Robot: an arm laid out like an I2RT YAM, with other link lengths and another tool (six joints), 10 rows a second.
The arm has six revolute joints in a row. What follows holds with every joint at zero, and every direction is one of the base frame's.
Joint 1 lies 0.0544 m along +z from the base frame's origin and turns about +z.
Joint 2 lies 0.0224 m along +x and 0.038 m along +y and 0.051 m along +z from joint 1 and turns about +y.
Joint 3 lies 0.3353 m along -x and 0.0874 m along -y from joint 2 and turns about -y.
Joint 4 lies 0.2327 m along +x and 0.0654 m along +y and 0.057 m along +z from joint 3 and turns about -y.
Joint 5 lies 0.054 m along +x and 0.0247 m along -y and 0.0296 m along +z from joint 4 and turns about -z.
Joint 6 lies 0.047 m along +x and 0.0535 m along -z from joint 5 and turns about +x.
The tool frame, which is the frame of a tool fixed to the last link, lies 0.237 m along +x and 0.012 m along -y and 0.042 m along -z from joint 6; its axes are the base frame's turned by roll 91.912, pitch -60.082 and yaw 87.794 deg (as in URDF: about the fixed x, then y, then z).
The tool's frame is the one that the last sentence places.
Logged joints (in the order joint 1, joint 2, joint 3, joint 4, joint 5, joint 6), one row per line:
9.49 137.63 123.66 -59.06 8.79 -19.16
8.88 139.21 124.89 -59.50 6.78 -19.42
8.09 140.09 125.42 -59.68 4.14 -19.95
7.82 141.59 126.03 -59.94 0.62 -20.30
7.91 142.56 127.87 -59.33 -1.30 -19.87
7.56 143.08 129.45 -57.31 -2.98 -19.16
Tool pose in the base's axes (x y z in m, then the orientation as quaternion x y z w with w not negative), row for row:
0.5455 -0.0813 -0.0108 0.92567 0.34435 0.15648 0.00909
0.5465 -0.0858 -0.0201 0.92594 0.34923 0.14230 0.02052
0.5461 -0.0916 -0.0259 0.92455 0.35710 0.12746 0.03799
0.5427 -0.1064 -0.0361 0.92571 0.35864 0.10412 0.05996
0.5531 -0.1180 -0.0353 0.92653 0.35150 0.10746 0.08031
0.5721 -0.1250 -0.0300 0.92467 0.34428 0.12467 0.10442
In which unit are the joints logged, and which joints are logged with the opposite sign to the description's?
The joints are logged in degrees. Opposite sign: joint 1, joint 5.
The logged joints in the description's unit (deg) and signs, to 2 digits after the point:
-9.49 137.63 123.66 -59.06 -8.79 -19.16
-8.88 139.21 124.89 -59.50 -6.78 -19.42
-8.09 140.09 125.42 -59.68 -4.14 -19.95
-7.82 141.59 126.03 -59.94 -0.62 -20.30
-7.91 142.56 127.87 -59.33 1.30 -19.87
-7.56 143.08 129.45 -57.31 2.98 -19.16

